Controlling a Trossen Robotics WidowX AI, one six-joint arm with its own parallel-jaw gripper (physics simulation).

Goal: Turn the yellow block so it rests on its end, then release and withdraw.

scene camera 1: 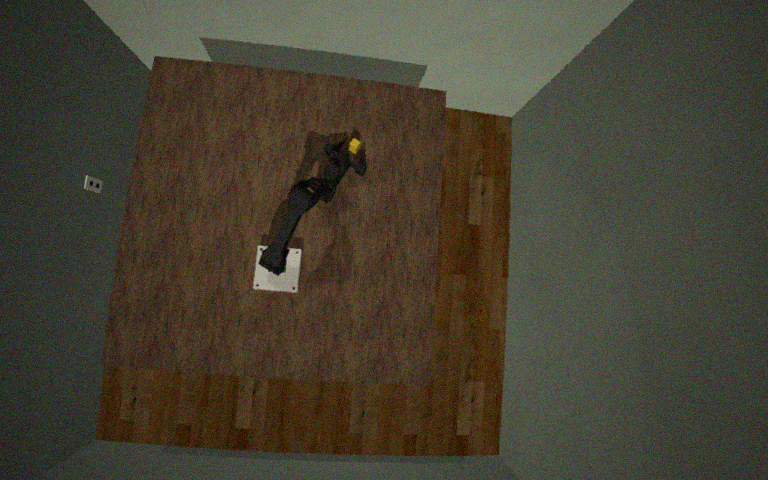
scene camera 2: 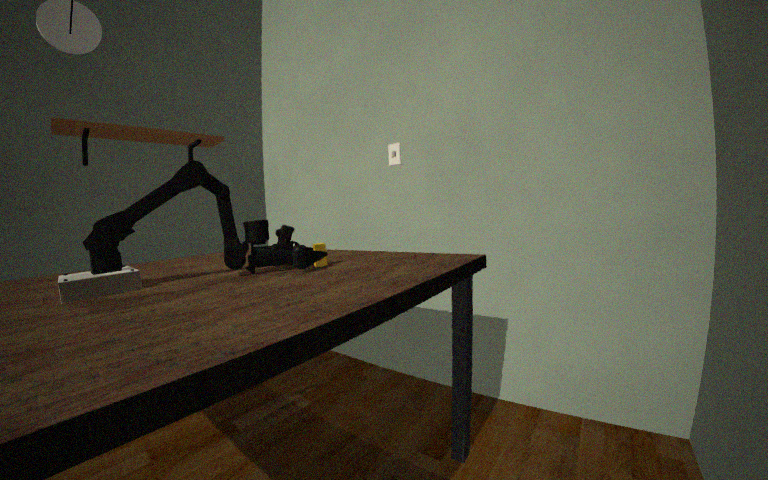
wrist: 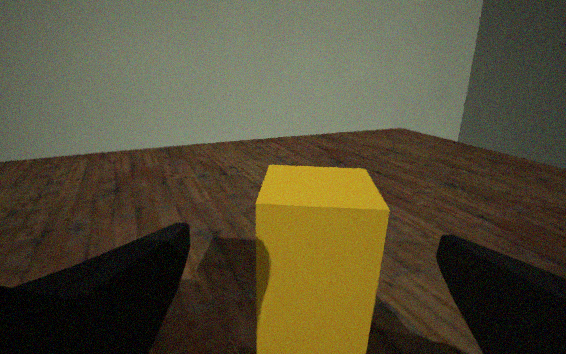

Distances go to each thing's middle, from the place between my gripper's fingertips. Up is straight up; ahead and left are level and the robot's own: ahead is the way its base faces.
My hand is 10 mm past the yellow block (wrist: 320, 231), 10 mm to the right of it and 10 mm above it.
